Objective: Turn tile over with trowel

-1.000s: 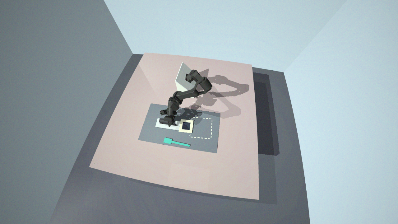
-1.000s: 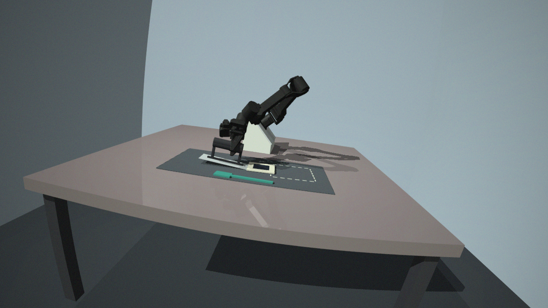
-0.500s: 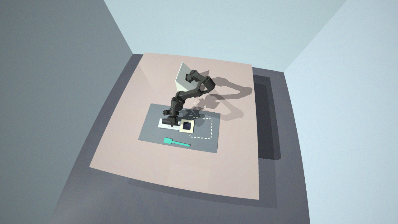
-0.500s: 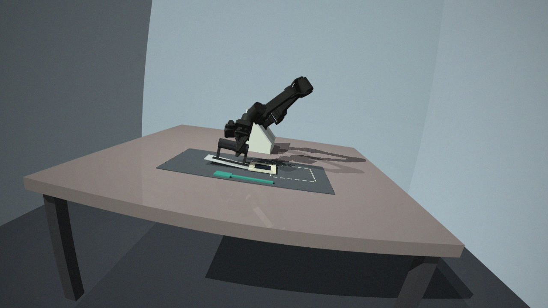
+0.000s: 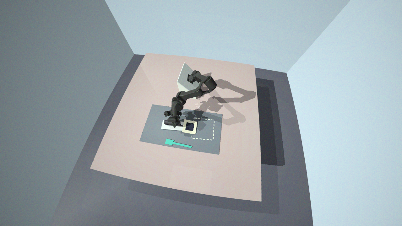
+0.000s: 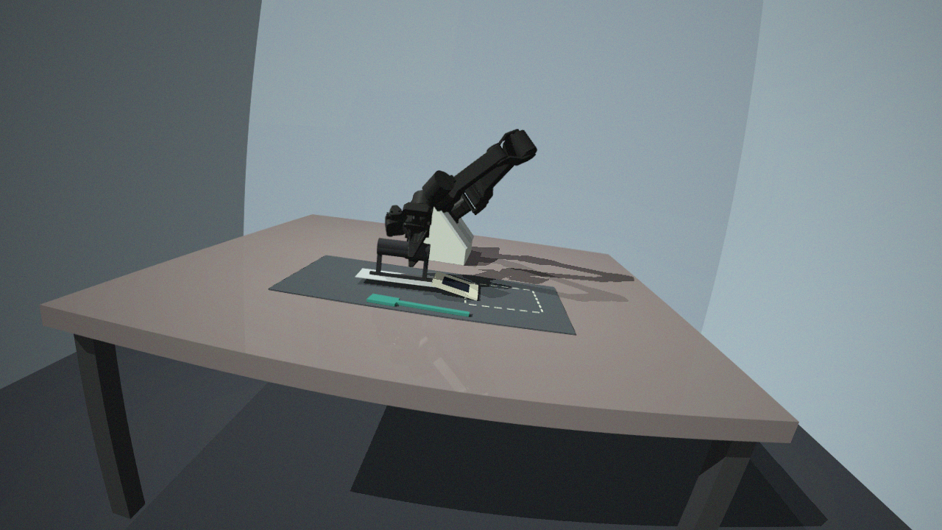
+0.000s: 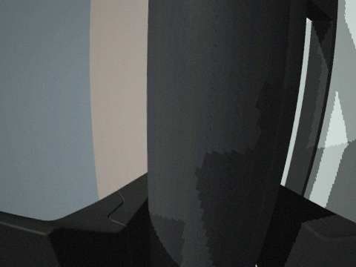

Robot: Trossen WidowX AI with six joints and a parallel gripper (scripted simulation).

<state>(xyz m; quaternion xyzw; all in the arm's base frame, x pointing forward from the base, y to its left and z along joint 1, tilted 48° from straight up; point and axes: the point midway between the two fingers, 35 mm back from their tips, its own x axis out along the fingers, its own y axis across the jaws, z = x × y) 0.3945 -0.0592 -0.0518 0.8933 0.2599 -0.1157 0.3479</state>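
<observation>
The mat lies 20 mm behind my gripper tip, 50 mm to the left of it and 80 mm below it. The rest, counted from my gripper tip: cream tile 20 mm behind, 110 mm to the left, 50 mm below; teal trowel 120 mm ahead, 10 mm to the left, 60 mm below; grey float 30 mm behind, 10 mm below.
</observation>
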